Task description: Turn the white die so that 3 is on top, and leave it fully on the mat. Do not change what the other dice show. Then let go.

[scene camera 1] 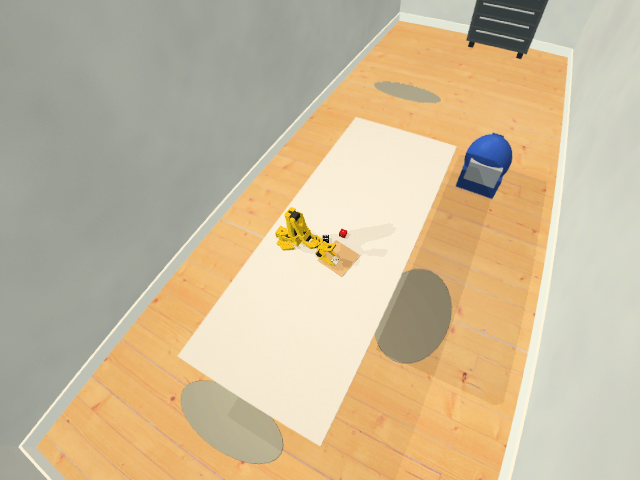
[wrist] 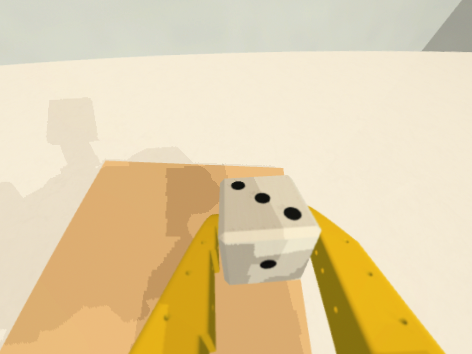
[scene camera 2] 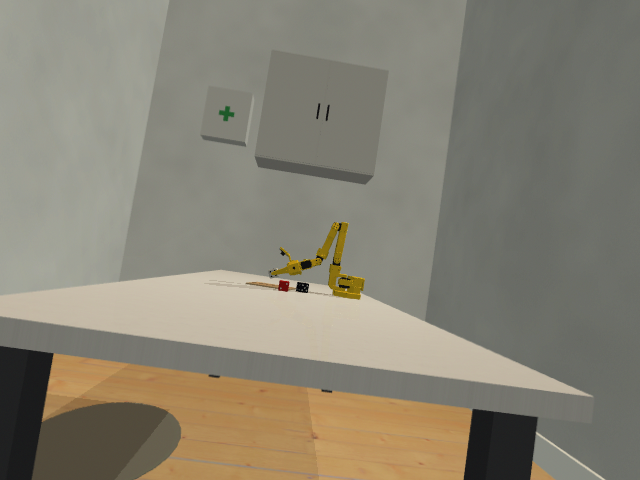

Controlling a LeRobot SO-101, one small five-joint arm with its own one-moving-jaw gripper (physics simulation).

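Seen in the pictures: hand at its tool point: [scene camera 1: 337, 258] [wrist: 222, 224] [scene camera 2: 272, 273]; arm's base at its link origin: [scene camera 1: 292, 242] [scene camera 2: 340, 296].
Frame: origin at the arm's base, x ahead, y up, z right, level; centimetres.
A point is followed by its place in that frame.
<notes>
The white die [scene camera 1: 334, 260] {x 23.8, y 5.8, z 2.7 cm} [scene camera 2: 272, 273] [wrist: 268, 230] {x 23.1, y 6.1, z 1.9 cm} is held between the two jaws of my gripper [scene camera 2: 273, 273] [wrist: 267, 240]. In the wrist view its far, upper face shows three pips and the face toward the camera shows one pip. In scene camera 2 the die is in the air, above the level of the mat. The orange-brown mat [scene camera 1: 350, 253] {x 27.2, y 0.4, z -6.7 cm} [scene camera 2: 258, 283] {x 27.9, y 0.4, z -3.3 cm} [wrist: 115, 240] {x 25.2, y 0.4, z -5.7 cm} lies on the table under the gripper. The black die [scene camera 1: 325, 238] {x 13.9, y 3.0, z -7.5 cm} [scene camera 2: 302, 287] {x 13.7, y 1.6, z -9.9 cm} and the red die [scene camera 1: 343, 233] {x 20.2, y 3.0, z -13.7 cm} [scene camera 2: 283, 285] {x 19.6, y 1.7, z -16.1 cm} stand on the table beside the mat.
The white table top [scene camera 1: 289, 320] {x 18.7, y 0.0, z 33.7 cm} [scene camera 2: 232, 320] {x 25.2, y 0.0, z -85.5 cm} [wrist: 380, 125] {x 33.1, y 0.0, z 18.3 cm} bears the yellow arm [scene camera 1: 297, 227] {x 7.0, y 20.1, z 2.9 cm} [scene camera 2: 338, 253] {x 3.2, y 14.1, z -3.4 cm}, whose base is near one long edge. The black die is between the arm's base and the red die in scene camera 2. Shadows of the arm fall across mat and table.
</notes>
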